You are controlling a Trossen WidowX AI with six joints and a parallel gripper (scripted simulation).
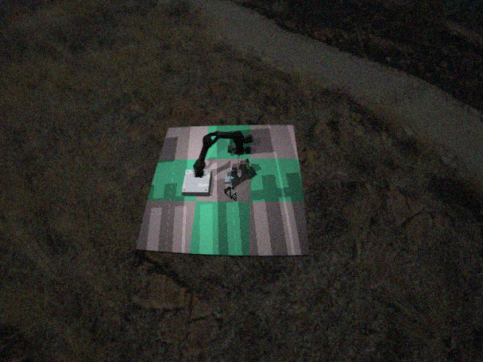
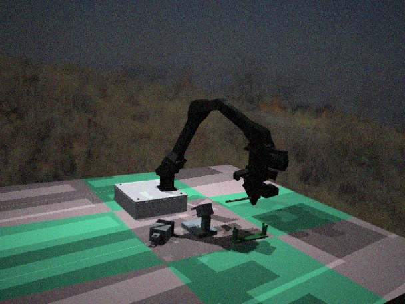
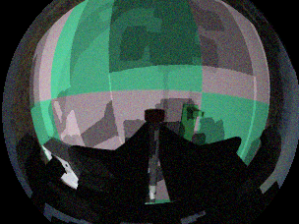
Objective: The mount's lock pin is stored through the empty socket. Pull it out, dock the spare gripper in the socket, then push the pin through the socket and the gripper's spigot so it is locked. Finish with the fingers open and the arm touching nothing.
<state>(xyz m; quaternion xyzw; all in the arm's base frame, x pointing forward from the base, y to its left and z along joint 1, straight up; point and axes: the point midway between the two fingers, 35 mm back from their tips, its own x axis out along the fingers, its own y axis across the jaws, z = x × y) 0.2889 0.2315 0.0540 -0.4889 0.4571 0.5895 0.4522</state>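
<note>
The green cradle is 80 mm ahead of my gripper tip, 50 mm to the right of it and 70 mm below it. Also, from my gripper tip: spare gripper (10 mm ahead, 340 mm to the right, 70 mm below); mount socket (10 mm behind, 190 mm to the right, 40 mm below).
</note>
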